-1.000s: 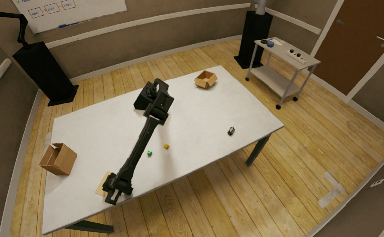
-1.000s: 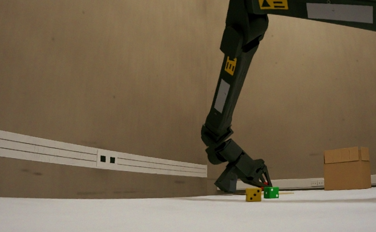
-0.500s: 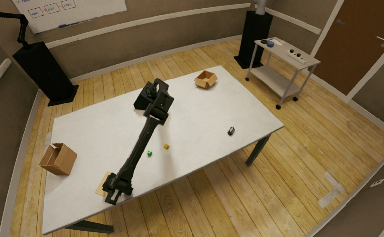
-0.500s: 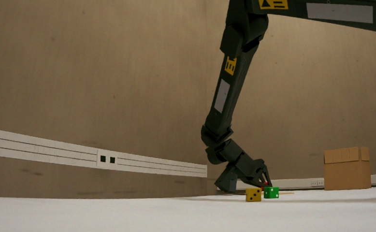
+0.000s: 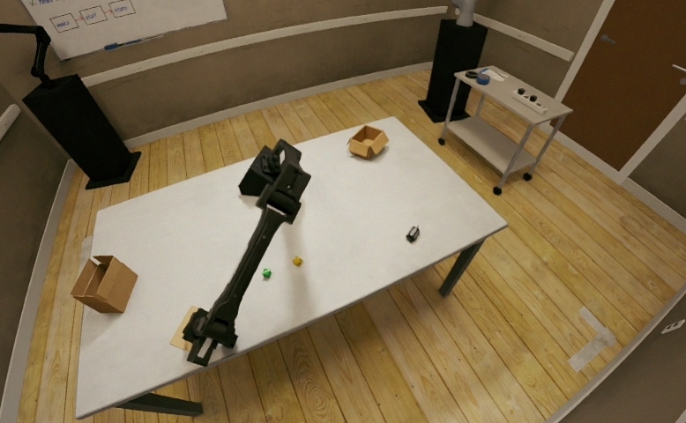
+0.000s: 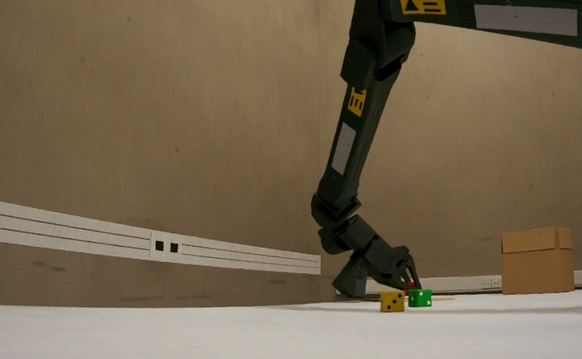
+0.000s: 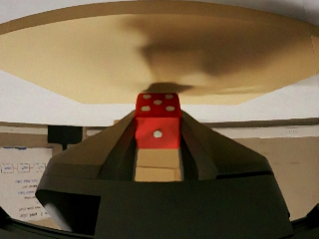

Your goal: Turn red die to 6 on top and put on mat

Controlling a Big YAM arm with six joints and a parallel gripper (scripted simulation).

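My hand is right at the red die. Round my hand: tan mat: 20 mm below, 10 mm to the left, 10 mm ahead; green die: 260 mm to the left, 160 mm behind, 10 mm below; cardboard box: 320 mm to the right, 180 mm behind, 40 mm above.
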